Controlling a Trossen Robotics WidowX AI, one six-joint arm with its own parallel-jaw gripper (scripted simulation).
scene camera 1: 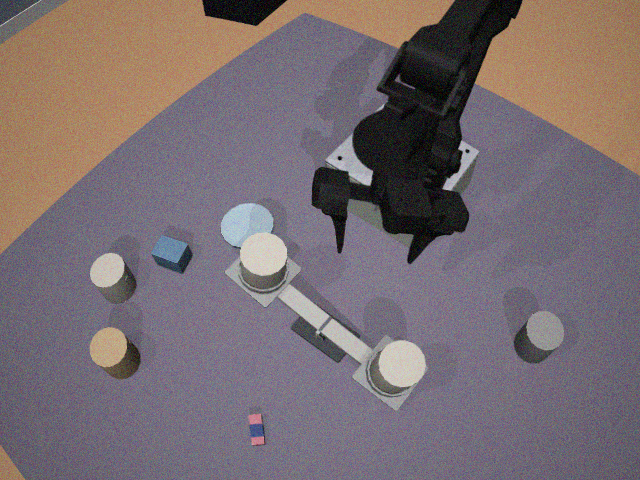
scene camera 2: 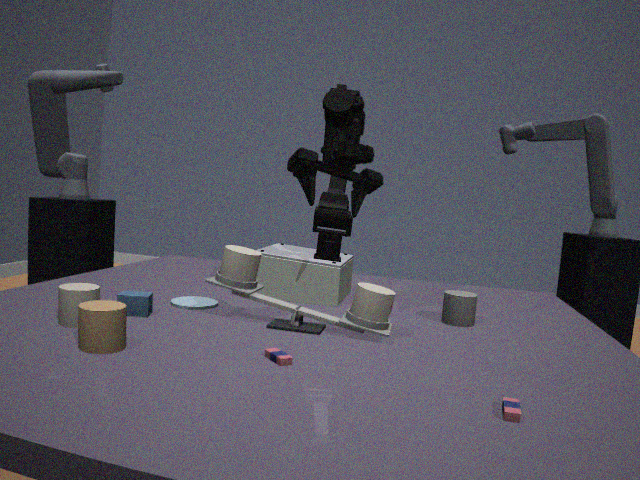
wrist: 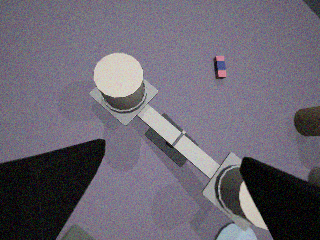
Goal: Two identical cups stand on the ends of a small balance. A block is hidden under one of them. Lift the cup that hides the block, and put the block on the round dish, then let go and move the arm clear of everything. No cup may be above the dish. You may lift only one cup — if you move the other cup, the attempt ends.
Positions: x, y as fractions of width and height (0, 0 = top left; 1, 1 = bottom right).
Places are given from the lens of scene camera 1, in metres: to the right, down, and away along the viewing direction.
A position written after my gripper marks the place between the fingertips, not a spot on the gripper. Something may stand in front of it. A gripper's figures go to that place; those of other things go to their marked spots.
my gripper (scene camera 1: 0.59, 0.54): 0.07, 0.02, 0.63
tan cylinder (scene camera 1: 0.17, 0.73): -0.34, 0.18, 0.73
